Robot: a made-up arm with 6 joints. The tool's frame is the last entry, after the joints. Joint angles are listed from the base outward.
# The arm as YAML. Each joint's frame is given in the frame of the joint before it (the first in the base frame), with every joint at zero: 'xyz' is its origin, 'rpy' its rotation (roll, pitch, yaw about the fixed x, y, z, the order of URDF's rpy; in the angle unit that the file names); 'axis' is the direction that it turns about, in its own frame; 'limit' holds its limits. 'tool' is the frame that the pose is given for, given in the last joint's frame.
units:
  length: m
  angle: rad
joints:
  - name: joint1
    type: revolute
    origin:
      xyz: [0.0, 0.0, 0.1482]
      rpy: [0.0, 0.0, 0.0]
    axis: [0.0, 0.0, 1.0]
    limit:
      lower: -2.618
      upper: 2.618
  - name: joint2
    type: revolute
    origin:
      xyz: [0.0, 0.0, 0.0]
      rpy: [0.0, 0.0, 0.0]
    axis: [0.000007, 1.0, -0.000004]
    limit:
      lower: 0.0
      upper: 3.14
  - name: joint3
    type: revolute
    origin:
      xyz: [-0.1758, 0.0, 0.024]
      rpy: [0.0, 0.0, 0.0]
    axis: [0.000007, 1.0, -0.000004]
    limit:
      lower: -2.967
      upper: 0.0
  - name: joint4
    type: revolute
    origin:
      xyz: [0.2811, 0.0, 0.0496]
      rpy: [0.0, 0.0, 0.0]
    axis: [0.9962, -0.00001, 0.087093]
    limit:
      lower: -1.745
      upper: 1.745
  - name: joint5
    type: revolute
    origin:
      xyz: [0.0, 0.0, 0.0]
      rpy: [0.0, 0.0, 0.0]
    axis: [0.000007, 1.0, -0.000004]
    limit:
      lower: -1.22
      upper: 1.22
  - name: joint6
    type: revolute
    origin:
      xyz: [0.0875, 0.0, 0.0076]
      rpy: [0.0, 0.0, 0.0]
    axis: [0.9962, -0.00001, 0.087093]
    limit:
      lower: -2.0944
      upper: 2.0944
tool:
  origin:
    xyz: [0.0, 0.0, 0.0]
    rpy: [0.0, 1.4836, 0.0]
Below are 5 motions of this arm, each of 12 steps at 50 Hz.
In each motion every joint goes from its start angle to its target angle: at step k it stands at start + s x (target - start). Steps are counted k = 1, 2, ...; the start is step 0. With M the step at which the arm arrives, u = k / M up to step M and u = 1 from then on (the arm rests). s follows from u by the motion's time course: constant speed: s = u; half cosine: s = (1 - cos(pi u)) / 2; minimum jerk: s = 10 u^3 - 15 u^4 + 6 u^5.
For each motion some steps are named. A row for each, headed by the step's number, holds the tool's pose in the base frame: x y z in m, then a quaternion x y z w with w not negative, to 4 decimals.
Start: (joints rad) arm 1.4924 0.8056 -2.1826 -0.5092 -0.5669 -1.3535
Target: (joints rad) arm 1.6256 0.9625 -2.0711 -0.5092 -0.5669 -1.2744
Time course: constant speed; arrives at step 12
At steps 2, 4, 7, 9, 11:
2: -0.0292 -0.1105 0.6586 0.1849 -0.1161 -0.1525 0.9639
4: -0.0261 -0.0910 0.6614 0.1637 -0.1176 -0.1329 0.9704
7: -0.0230 -0.0615 0.6639 0.1318 -0.1199 -0.1032 0.9786
9: -0.0221 -0.0417 0.6645 0.1104 -0.1217 -0.0831 0.9829
11: -0.0220 -0.0220 0.6643 0.0890 -0.1236 -0.0629 0.9863

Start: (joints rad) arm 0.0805 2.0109 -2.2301 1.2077 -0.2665 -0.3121
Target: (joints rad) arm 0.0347 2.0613 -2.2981 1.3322 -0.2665 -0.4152
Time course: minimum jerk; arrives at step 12
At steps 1, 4, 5, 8, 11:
1: 0.4389 0.0136 0.4399 0.3091 0.4630 0.3231 0.7653
4: 0.4402 0.0094 0.4396 0.3137 0.4614 0.3203 0.7655
5: 0.4410 0.0066 0.4394 0.3168 0.4604 0.3185 0.7657
8: 0.4436 -0.0026 0.4387 0.3265 0.4570 0.3127 0.7660
11: 0.4447 -0.0069 0.4383 0.3308 0.4555 0.3101 0.7661

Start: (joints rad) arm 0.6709 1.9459 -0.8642 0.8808 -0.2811 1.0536
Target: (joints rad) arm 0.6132 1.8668 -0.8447 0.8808 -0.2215 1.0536
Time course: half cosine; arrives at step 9
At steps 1, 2, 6, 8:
1: 0.2638 0.1849 0.0164 0.5710 0.7270 0.3266 0.1968
2: 0.2648 0.1840 0.0179 0.5725 0.7257 0.3276 0.1960
6: 0.2711 0.1771 0.0292 0.5829 0.7157 0.3345 0.1901
8: 0.2732 0.1746 0.0332 0.5863 0.7122 0.3370 0.1882

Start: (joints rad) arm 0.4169 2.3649 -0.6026 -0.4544 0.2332 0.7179
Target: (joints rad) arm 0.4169 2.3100 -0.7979 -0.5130 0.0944 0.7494
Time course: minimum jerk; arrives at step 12
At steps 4, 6, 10, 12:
4: 0.1228 0.0456 -0.1144 0.0800 -0.9889 0.0819 0.0950
6: 0.1482 0.0583 -0.1125 0.0828 -0.9939 0.0563 0.0462
10: 0.1885 0.0788 -0.1042 -0.0879 0.9955 -0.0148 0.0316
12: 0.1916 0.0804 -0.1033 -0.0884 0.9953 -0.0117 0.0375

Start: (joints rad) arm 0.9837 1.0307 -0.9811 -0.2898 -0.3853 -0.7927
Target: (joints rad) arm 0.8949 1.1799 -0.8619 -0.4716 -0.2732 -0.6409
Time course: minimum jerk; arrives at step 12
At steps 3, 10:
3: 0.1595 0.2523 0.3714 -0.5056 0.2568 -0.0060 0.8237
10: 0.1937 0.2604 0.2839 -0.6084 0.3407 -0.0280 0.7162

